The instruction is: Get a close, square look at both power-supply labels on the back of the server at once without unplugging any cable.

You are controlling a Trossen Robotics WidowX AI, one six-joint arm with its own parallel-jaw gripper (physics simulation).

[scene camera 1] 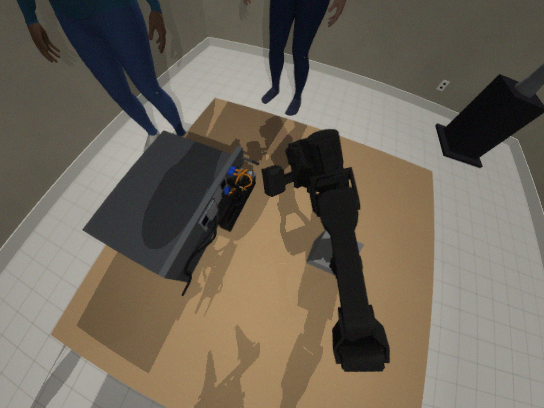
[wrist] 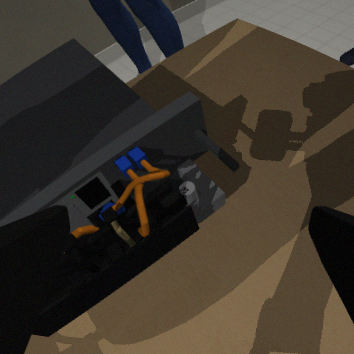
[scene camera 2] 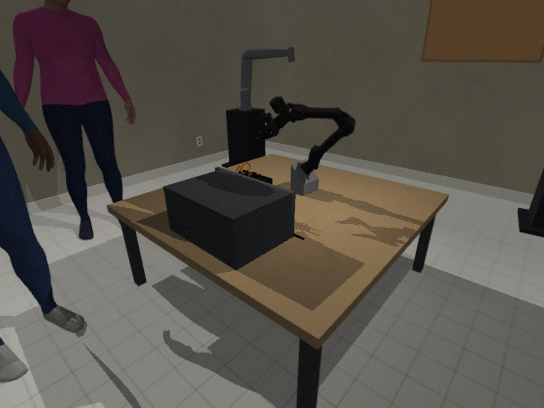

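Where they show: gripper, fingertip midpoint: (scene camera 1: 275, 166) (wrist: 192, 219) (scene camera 2: 256, 141); arm's base at its link origin: (scene camera 2: 306, 168).
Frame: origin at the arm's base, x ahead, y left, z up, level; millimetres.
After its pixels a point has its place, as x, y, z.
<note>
The dark grey server (scene camera 1: 125, 200) {724, 43, 78} (scene camera 2: 200, 202) {777, -14, 78} (wrist: 50, 107) {591, -142, 78} sits on the table. Orange cables (scene camera 1: 244, 178) {382, -145, 61} (scene camera 2: 244, 168) {352, -155, 57} (wrist: 142, 205) {356, -131, 105} and blue plugs (wrist: 131, 159) {435, -163, 63} show at its back. A long black bar (scene camera 1: 235, 212) {373, -21, 59} (scene camera 2: 262, 178) {411, -3, 63} (wrist: 120, 280) {364, -72, 21} runs along the rear, in front of part of the cabling. A grey panel with a dark square (wrist: 93, 192) {446, -111, 51} shows obliquely in the wrist view. No power-supply label can be made out. Black cables (scene camera 1: 196, 254) {467, 126, -15} trail from the rear. My gripper (scene camera 2: 263, 131) (wrist: 192, 219) {281, -130, 191} is open and empty, above and behind the server's rear, apart from the cables.
The wooden table (scene camera 1: 390, 200) {-253, -331, -122} (scene camera 2: 390, 200) {-104, 451, -122} (wrist: 280, 50) {564, -659, -122} carries my arm's grey base (scene camera 1: 321, 250) {72, 7, -20} (scene camera 2: 304, 182) {83, 36, -49}. A grey rod (wrist: 218, 150) {385, -239, 38} sticks out from the server's rear corner, beside a grey block (wrist: 210, 197) {370, -203, 0}. Two people stand beyond the table. A black pedestal (scene camera 1: 487, 120) (scene camera 2: 245, 135) carries a grey arm.
</note>
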